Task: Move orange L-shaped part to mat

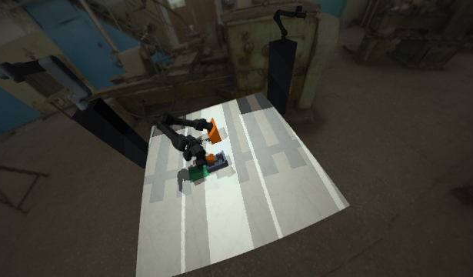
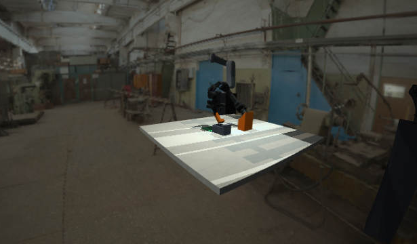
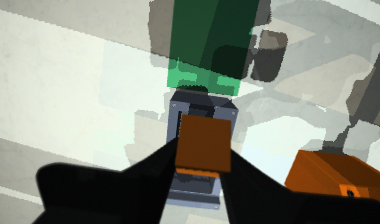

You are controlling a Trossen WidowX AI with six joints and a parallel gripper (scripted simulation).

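Now: the green mat 160 mm below my gripper tip, 90 mm to the right of it and 10 mm behind it. The rest, counted from my gripper tip: orange L-shaped part 30 mm to the left, 30 mm below, 10 mm behind.
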